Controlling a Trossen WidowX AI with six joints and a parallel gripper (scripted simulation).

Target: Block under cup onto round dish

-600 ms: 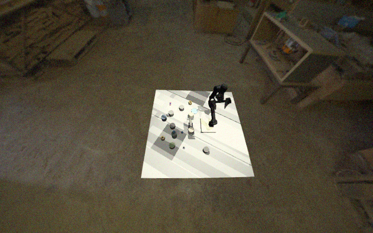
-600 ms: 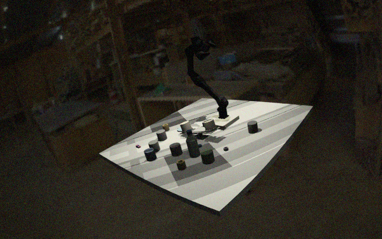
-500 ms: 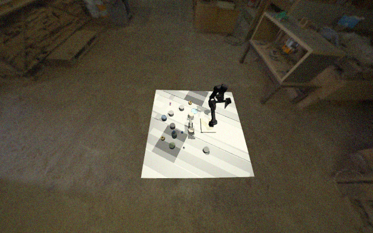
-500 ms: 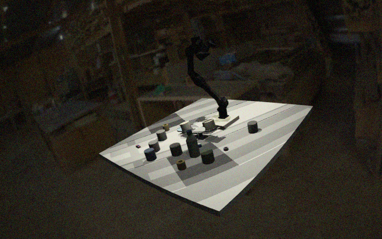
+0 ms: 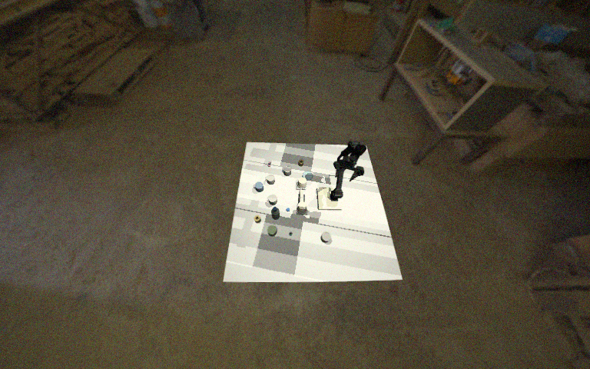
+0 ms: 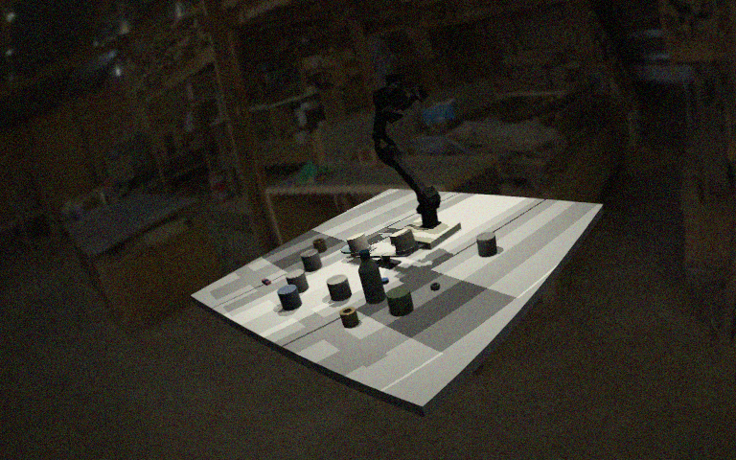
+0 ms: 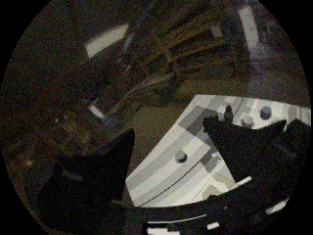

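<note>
My gripper tip is now 19 cm short of the cup, 27 cm to the left of it and 47 cm above it. Round my gripper tip: tall bottle 42 cm ahead, 4 cm to the left, 42 cm below; pale blue round dish 13 cm ahead, 36 cm to the right, 52 cm below; teal block 19 cm ahead, 25 cm to the right, 49 cm below.
</note>
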